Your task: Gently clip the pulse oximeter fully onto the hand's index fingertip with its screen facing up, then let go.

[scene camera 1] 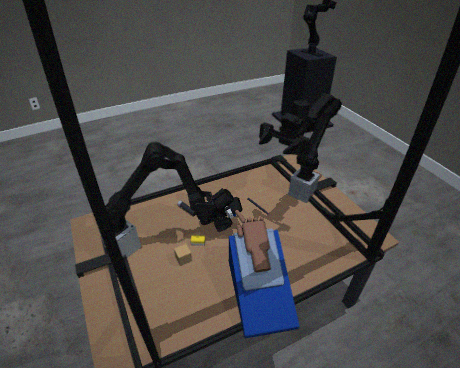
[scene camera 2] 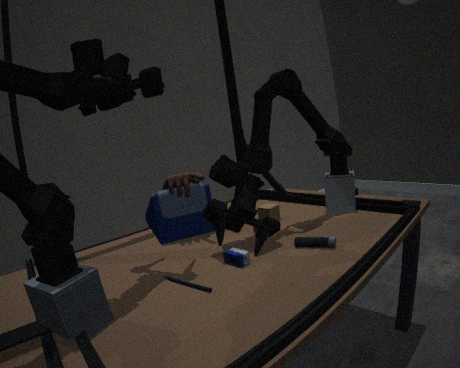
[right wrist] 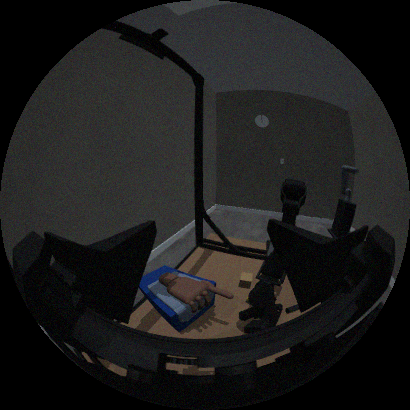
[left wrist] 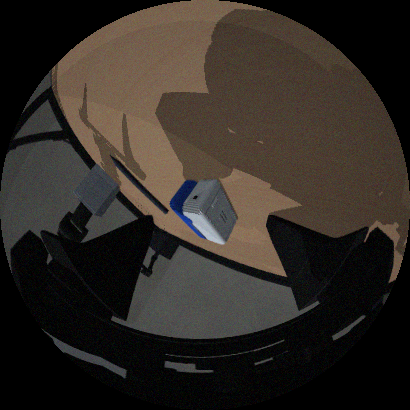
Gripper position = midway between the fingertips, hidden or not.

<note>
The right gripper (scene camera 2: 149,89) is open, holding nothing. Also in view: the left gripper (scene camera 2: 238,250) and a pulse oximeter (left wrist: 203,206).
The left gripper shows as well in the right wrist view (right wrist: 266,336) and in the left wrist view (left wrist: 212,221). The right gripper shows as well in scene camera 1 (scene camera 1: 271,147) and in the right wrist view (right wrist: 213,226). The right wrist view does not show the pulse oximeter, which is hidden by the right gripper.
</note>
